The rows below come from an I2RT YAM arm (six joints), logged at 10 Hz.
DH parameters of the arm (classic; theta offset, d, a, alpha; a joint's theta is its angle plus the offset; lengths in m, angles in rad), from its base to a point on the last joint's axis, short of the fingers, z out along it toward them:
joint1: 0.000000 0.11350 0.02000 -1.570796
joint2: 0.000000 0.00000 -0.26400 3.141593
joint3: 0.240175 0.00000 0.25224 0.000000
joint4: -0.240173 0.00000 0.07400 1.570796
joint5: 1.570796 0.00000 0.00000 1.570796
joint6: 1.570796 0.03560 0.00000 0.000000
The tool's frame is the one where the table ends.
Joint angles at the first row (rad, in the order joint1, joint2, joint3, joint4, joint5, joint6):
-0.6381, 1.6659, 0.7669, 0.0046, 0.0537, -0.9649
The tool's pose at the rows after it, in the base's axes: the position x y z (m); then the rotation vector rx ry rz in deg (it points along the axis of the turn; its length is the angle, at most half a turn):
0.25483 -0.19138 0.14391 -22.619 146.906 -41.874
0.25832 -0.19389 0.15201 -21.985 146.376 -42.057
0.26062 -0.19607 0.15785 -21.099 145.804 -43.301
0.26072 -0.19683 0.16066 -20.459 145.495 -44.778
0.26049 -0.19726 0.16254 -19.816 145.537 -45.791
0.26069 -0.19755 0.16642 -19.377 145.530 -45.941
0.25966 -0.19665 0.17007 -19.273 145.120 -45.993
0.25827 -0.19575 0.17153 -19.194 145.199 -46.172
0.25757 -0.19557 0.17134 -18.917 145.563 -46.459
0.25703 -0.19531 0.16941 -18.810 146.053 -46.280
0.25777 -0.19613 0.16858 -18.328 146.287 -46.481
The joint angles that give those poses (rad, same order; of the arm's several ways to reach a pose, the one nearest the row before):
-0.6382, 1.6629, 0.7915, 0.0031, 0.0537, -0.9634
-0.6381, 1.6567, 0.8206, -0.0228, 0.0522, -0.9557
-0.6381, 1.6521, 0.8375, -0.0276, 0.0629, -0.9495
-0.6381, 1.6460, 0.8391, -0.0215, 0.0782, -0.9480
-0.6381, 1.6414, 0.8406, -0.0214, 0.0920, -0.9449
-0.6381, 1.6337, 0.8498, -0.0368, 0.0951, -0.9403
-0.6381, 1.6199, 0.8498, -0.0445, 0.0921, -0.9388
-0.6381, 1.6107, 0.8468, -0.0506, 0.0951, -0.9388
-0.6381, 1.6091, 0.8452, -0.0537, 0.1028, -0.9373
-0.6381, 1.6122, 0.8422, -0.0552, 0.1058, -0.9357
-0.6381, 1.6183, 0.8452, -0.0537, 0.1120, -0.9311

